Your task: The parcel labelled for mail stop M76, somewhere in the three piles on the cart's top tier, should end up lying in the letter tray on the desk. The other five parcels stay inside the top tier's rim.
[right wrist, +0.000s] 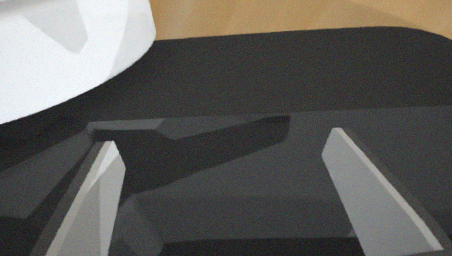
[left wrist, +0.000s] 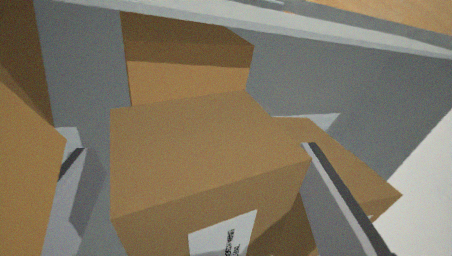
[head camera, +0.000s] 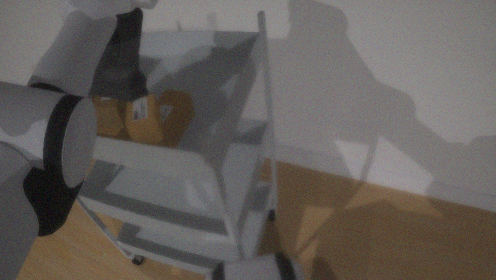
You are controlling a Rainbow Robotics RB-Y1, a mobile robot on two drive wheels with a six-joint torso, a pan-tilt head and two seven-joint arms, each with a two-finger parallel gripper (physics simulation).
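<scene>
In the left wrist view a brown parcel [left wrist: 200,150], which I take as M76, lies between my left gripper's [left wrist: 200,157] open fingers. Its white label is cut off at the bottom edge, its code unreadable. One finger stands in the gap on the parcel's left; the other overlaps its right edge. In the head view my left hand hangs over the parcels, its fingertips hidden. Three parcels show beside it: one with a label [head camera: 145,122], one at the right [head camera: 182,112] and one at the left [head camera: 109,120]. My right gripper [right wrist: 227,148] is open and empty. The desk and letter tray do not show.
Other parcels stand close around: at the left [left wrist: 25,155], behind [left wrist: 187,82] and at the right [left wrist: 350,172]. The cart's top-tier rim [head camera: 150,150] [left wrist: 325,37] runs behind them in the left wrist view. A cart post [head camera: 267,100] stands near the wall. A dark surface lies below my right gripper.
</scene>
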